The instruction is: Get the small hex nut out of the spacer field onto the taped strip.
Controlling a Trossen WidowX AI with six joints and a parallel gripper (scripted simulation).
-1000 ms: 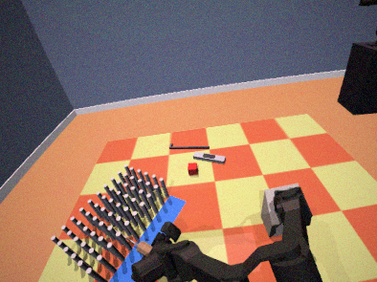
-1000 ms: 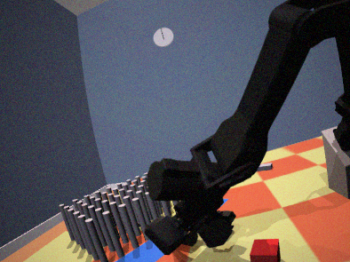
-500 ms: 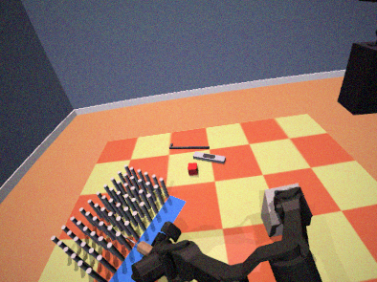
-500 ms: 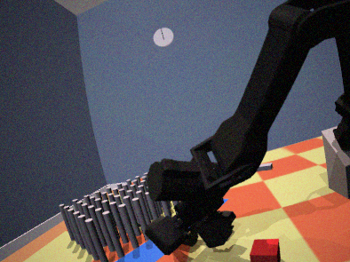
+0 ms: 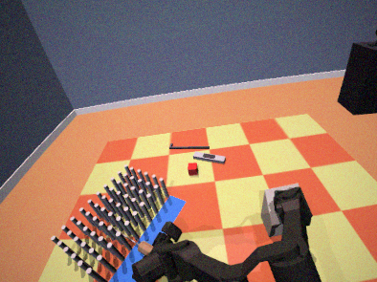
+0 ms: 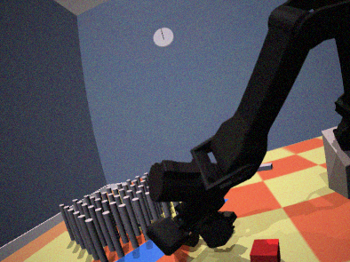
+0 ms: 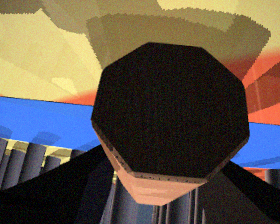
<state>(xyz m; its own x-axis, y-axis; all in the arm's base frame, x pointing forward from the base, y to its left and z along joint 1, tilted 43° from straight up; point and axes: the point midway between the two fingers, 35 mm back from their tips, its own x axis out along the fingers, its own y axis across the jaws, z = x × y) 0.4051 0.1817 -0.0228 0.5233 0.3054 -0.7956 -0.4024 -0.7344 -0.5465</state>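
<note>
Now: the blue taped strip 10 mm ahead of my gripper tip, 50 mm to the right of it and 20 mm below it. The rest, counted from my gripper tip: flat grey tool: 200 mm behind, 450 mm to the right; hex nut: 190 mm ahead, 80 mm to the right, 10 mm below.
</note>
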